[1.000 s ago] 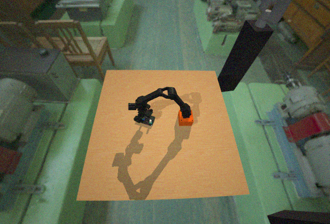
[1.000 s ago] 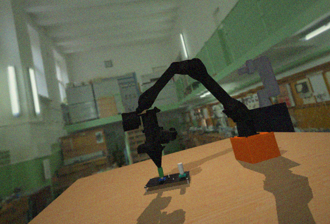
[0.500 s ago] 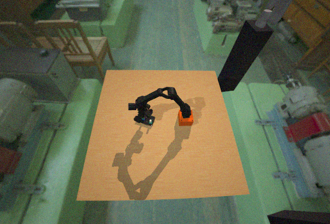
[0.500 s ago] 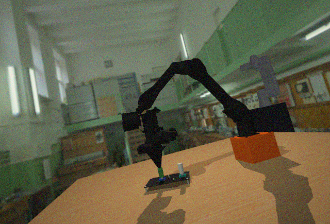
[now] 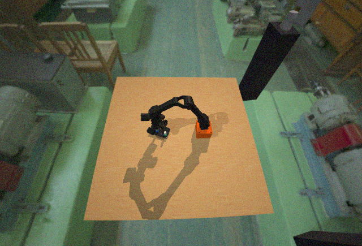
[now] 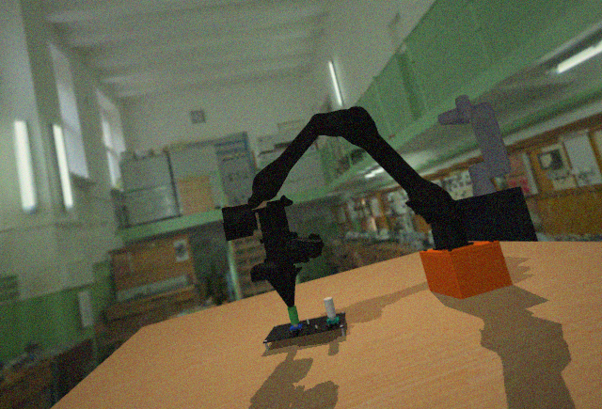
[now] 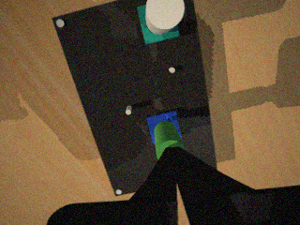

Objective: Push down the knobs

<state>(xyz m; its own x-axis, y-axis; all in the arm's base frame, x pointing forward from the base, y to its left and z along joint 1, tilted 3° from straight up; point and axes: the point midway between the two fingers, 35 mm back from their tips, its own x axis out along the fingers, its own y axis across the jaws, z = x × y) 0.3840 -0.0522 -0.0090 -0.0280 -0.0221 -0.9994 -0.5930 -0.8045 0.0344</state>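
Right now my gripper tip is 20 mm above the green knob.
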